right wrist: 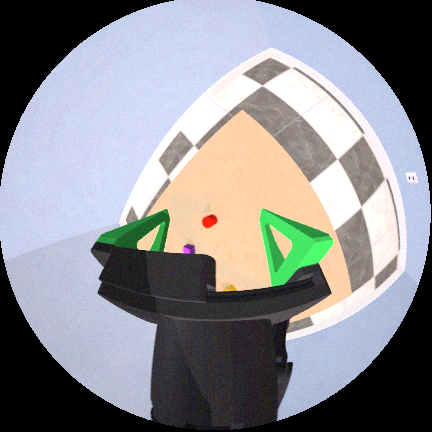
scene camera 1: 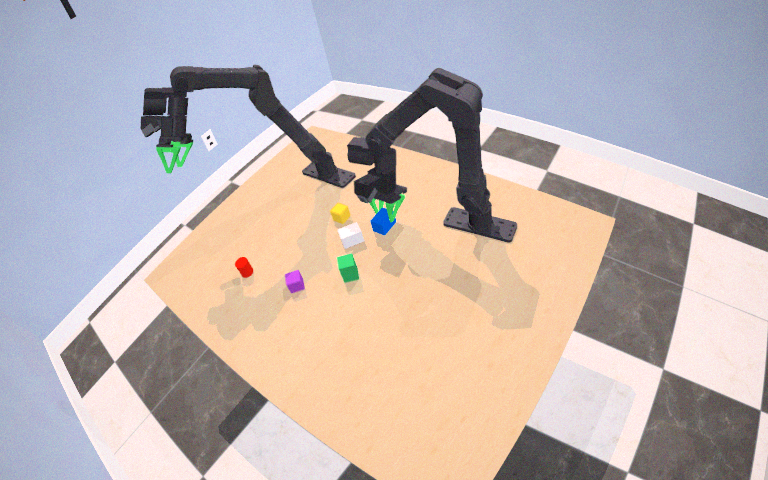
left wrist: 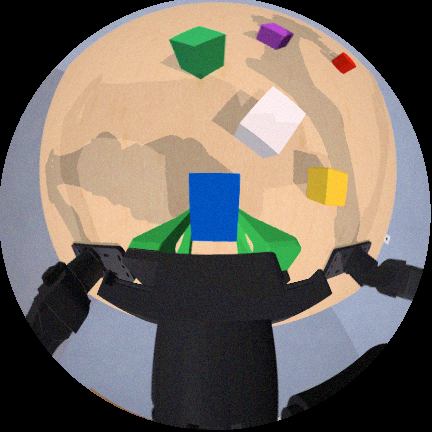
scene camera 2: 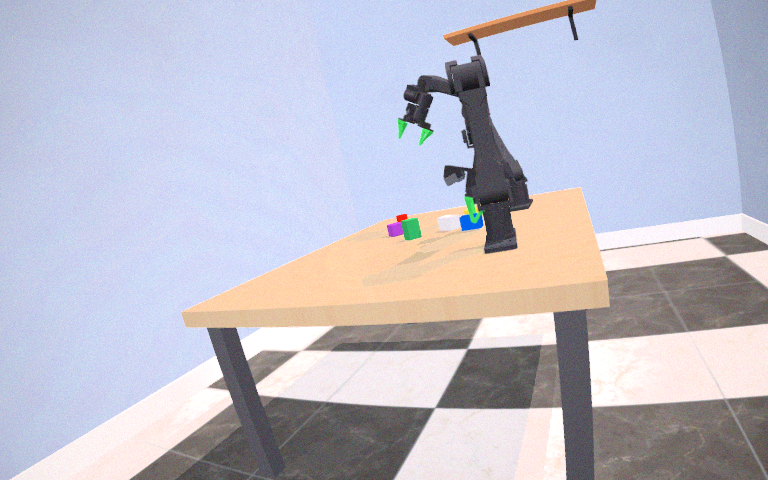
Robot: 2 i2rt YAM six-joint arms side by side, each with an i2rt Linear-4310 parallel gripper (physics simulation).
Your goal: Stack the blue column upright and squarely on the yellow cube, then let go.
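Observation:
The blue column [scene camera 1: 382,223] [scene camera 2: 466,224] [left wrist: 214,200] lies on its side at table level. My left gripper [scene camera 1: 385,218] [scene camera 2: 474,220] [left wrist: 213,212] is shut on it, with one green finger against each long side. Whether the column touches the table is hard to tell. The yellow cube [scene camera 1: 339,212] [left wrist: 334,186] [right wrist: 229,288] sits on the table, apart from the column, with nothing on top. It is mostly hidden behind the column in scene camera 2. My right gripper [scene camera 1: 175,168] [scene camera 2: 410,140] [right wrist: 214,213] is open and empty, high above the table.
A white block [scene camera 1: 351,235] [scene camera 2: 447,223] [left wrist: 274,120] lies between the column and the yellow cube, nearer the front. A green block [scene camera 1: 348,268] [left wrist: 200,52], a purple cube [scene camera 1: 294,281] [left wrist: 274,36] and a red cylinder [scene camera 1: 244,267] [right wrist: 209,221] stand farther off.

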